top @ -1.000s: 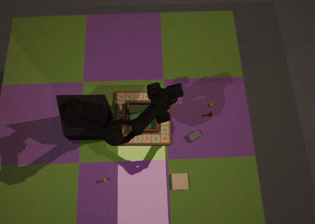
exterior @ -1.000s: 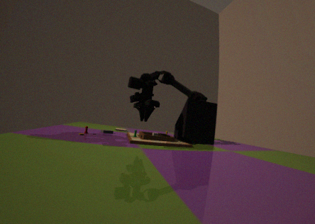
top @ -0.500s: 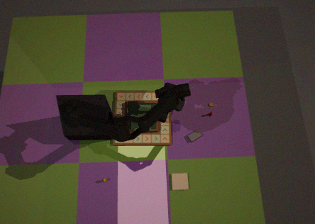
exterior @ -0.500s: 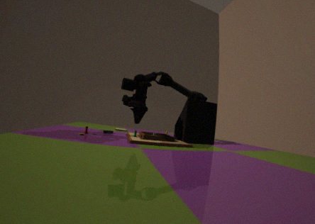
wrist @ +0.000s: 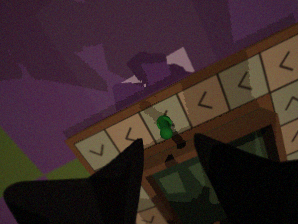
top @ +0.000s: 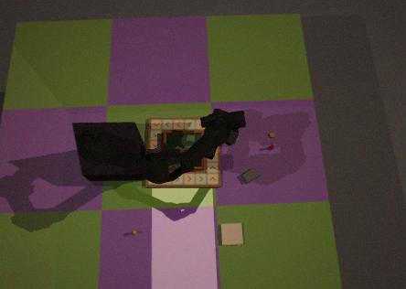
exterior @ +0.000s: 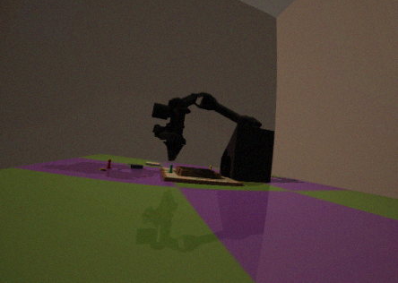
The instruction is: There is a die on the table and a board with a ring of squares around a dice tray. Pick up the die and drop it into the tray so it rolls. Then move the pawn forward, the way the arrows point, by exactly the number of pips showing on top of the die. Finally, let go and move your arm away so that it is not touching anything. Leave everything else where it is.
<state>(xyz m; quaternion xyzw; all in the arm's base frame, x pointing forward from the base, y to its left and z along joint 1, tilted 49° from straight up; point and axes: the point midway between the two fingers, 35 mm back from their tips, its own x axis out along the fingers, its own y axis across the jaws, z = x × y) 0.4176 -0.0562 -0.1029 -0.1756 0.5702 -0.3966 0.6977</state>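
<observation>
The green pawn is 3 cm below my gripper tip. The rest, counted from my gripper tip: green dice tray (11 cm behind, 3 cm to the right, 5 cm below); then grey block (15 cm ahead, 12 cm to the right, 5 cm below); then red pawn (23 cm ahead, 4 cm below).
</observation>
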